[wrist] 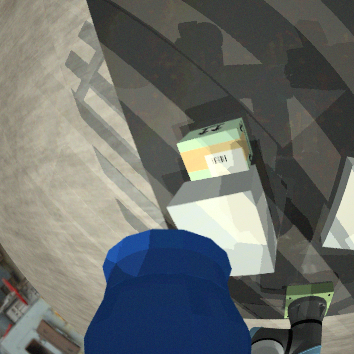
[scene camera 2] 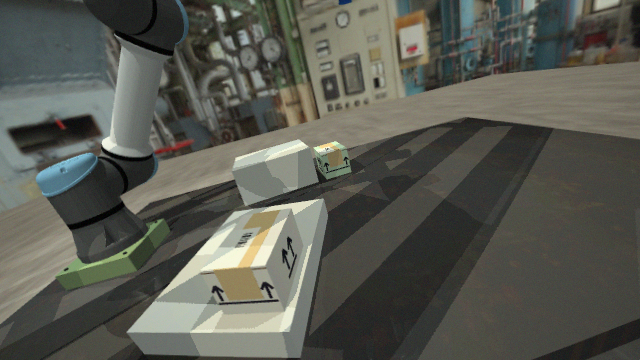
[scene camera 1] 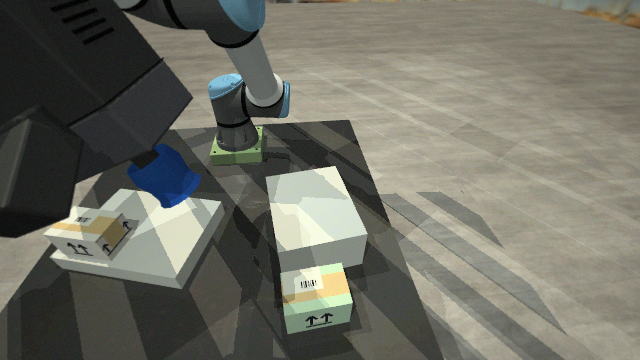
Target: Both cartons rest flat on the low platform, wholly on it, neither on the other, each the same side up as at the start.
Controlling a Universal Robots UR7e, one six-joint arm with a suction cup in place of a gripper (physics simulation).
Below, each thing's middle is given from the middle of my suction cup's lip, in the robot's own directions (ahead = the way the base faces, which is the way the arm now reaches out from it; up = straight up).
I see the low white platform (scene camera 2: 186, 313) 460 mm below my suction cup, 340 mm behind it and 310 mm to the right of it.
